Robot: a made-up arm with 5 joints.
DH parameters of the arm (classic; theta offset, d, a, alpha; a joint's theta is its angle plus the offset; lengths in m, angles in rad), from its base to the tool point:
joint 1: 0 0.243 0 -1.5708
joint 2: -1.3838 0 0.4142 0
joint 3: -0.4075 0 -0.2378 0
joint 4: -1.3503 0 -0.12 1.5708
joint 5: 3.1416 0.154 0 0
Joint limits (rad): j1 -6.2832..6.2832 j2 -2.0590..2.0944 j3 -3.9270..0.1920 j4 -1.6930..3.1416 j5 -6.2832..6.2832
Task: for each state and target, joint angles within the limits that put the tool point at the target. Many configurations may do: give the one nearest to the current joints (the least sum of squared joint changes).
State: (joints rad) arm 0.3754 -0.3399 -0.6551 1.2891 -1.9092
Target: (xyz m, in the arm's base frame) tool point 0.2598 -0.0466 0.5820
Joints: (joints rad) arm -0.1775 -0.5328 -1.0040 1.1349 -1.9092
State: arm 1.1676 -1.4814 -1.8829 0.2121 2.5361
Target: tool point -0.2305 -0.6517 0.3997
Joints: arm 1.2308 -2.0590 -1.3608 -0.2598 2.5361
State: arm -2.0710 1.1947 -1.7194 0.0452 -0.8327
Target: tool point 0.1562 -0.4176 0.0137
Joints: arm -1.2129 0.8906 -0.8545 0.4330 -0.8327
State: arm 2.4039 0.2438 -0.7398 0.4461 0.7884
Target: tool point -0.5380 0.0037 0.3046
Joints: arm 3.1347 0.3662 -0.9430 0.3607 0.7884
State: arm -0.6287 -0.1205 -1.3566 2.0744 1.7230
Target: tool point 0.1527 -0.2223 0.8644
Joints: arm -0.9689 -0.2936 -2.1056 1.4729 1.7230
